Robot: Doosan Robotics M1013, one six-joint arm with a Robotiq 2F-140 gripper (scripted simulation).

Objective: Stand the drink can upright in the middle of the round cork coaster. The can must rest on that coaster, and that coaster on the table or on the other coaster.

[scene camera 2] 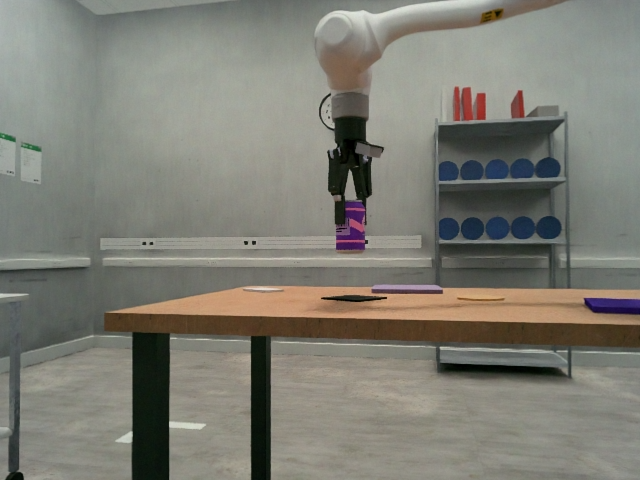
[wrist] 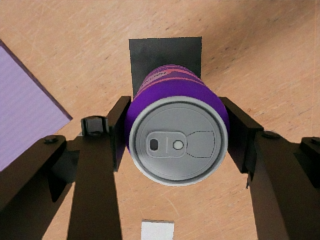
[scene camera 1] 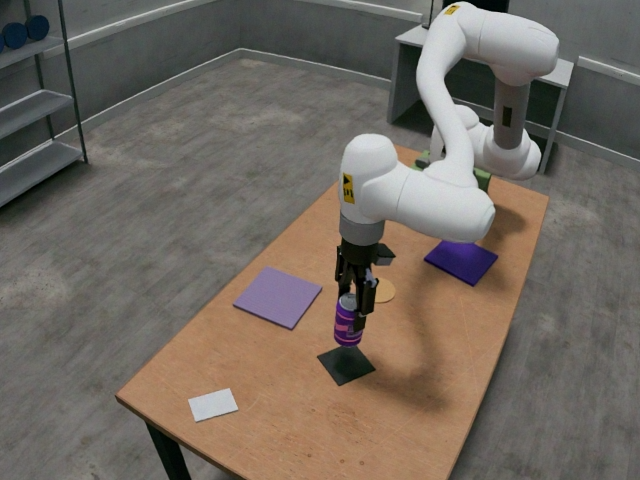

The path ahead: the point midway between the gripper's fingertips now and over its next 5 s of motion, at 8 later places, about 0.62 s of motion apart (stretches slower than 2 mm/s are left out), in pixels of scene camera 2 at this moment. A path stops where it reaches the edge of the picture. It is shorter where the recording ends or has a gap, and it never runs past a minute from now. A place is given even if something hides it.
My gripper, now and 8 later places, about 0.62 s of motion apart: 350, 224; 371, 222; 408, 220; 449, 221; 474, 223; 480, 228; 480, 261; 480, 266; 480, 257
